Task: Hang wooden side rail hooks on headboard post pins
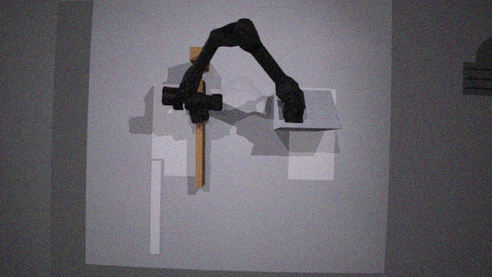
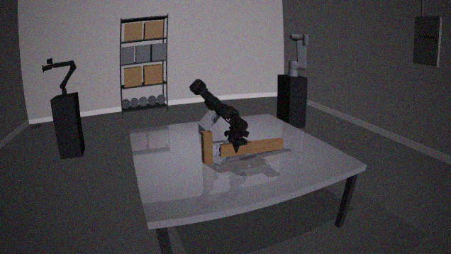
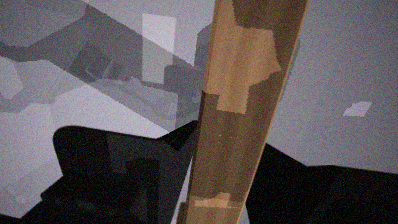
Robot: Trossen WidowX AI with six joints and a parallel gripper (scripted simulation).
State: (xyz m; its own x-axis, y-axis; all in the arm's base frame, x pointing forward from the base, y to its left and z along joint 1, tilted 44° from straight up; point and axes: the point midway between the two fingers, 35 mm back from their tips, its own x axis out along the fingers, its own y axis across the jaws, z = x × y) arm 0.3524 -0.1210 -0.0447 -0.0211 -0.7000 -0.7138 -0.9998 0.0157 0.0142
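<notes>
My gripper tip is now 17 cm to the left of the wooden headboard post and 4 cm below it.
</notes>
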